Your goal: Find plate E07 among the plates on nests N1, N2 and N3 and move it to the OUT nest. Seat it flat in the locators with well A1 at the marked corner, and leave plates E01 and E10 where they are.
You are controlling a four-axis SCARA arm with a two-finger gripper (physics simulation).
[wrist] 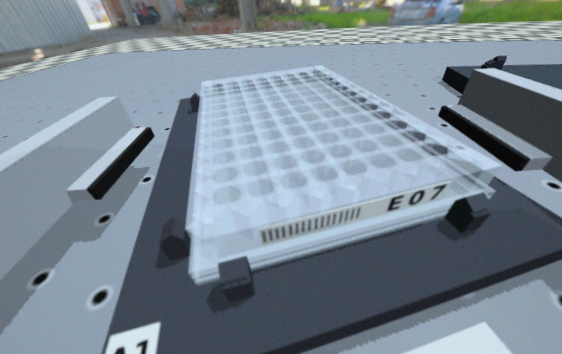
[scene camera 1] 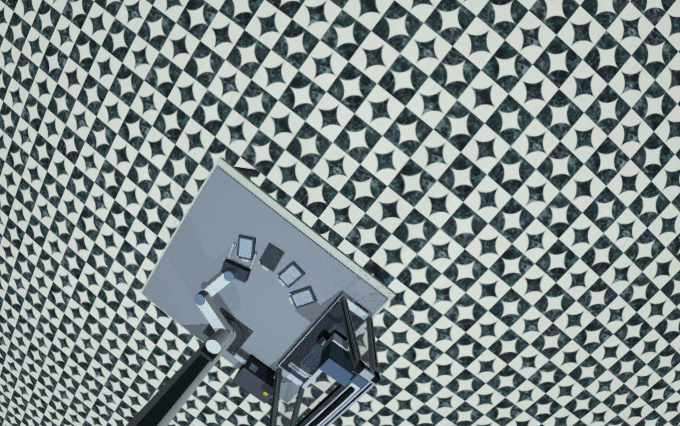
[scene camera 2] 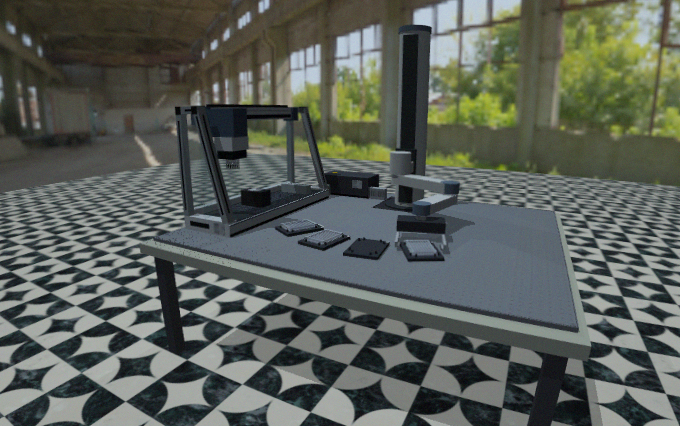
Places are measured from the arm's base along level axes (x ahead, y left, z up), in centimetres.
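Pixels of known places: gripper, fingertip midpoint: (wrist: 294, 104) (scene camera 1: 245, 248) (scene camera 2: 420, 246); arm's base, origin of the base link: (scene camera 2: 408, 207).
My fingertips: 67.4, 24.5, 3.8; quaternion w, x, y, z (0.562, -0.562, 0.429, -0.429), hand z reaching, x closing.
For each thing: its top centre in the pictures, then the offset to it from my fingertips, as dx, dy, dz. "pt": a spot on its surface instead. Level surfaces: height alone.
- Clear plate E07, middle of its top: (wrist: 290, 105) (scene camera 2: 420, 245) (scene camera 1: 244, 248) -0.4, +0.1, +0.1
- A1 mark, surface spot: (wrist: 134, 341) pt -9.4, +1.5, -1.3
- bare dark nest, middle of its top: (scene camera 2: 367, 244) (scene camera 1: 270, 258) +5.4, -17.5, -0.3
- hanging blue-and-grey head, surface spot: (scene camera 2: 229, 127) pt +10.5, -73.1, +39.0
- dark box, surface spot: (scene camera 2: 352, 183) pt -70.6, -58.8, +5.3
- grey table, its level: dz -2.5
Clear plate E07 (scene camera 1: 245, 245) (scene camera 2: 420, 247) (wrist: 300, 125) lies among the locators of a dark nest (scene camera 2: 426, 258) (wrist: 325, 290) at the end of the row farthest from the gantry. Its E07 label faces the wrist camera. An A1 mark (wrist: 134, 341) shows at the nest's near-left corner. My gripper (scene camera 1: 245, 249) (scene camera 2: 421, 242) (wrist: 294, 104) is open, with one finger on each side of the plate and gaps between. Beside it is a bare dark nest (scene camera 1: 271, 255) (scene camera 2: 366, 247) (wrist: 535, 75). Two more plates, one (scene camera 1: 291, 274) (scene camera 2: 323, 237) and another (scene camera 1: 303, 297) (scene camera 2: 299, 226), sit on nests; their labels are unreadable.
A gantry frame (scene camera 2: 214, 170) with a hanging blue-and-grey head (scene camera 2: 229, 127) stands at the table's other end. A dark box (scene camera 1: 253, 377) (scene camera 2: 352, 183) is near the arm's tall column (scene camera 2: 414, 100). All nests stand on the grey table (scene camera 1: 200, 215) (scene camera 2: 501, 270).
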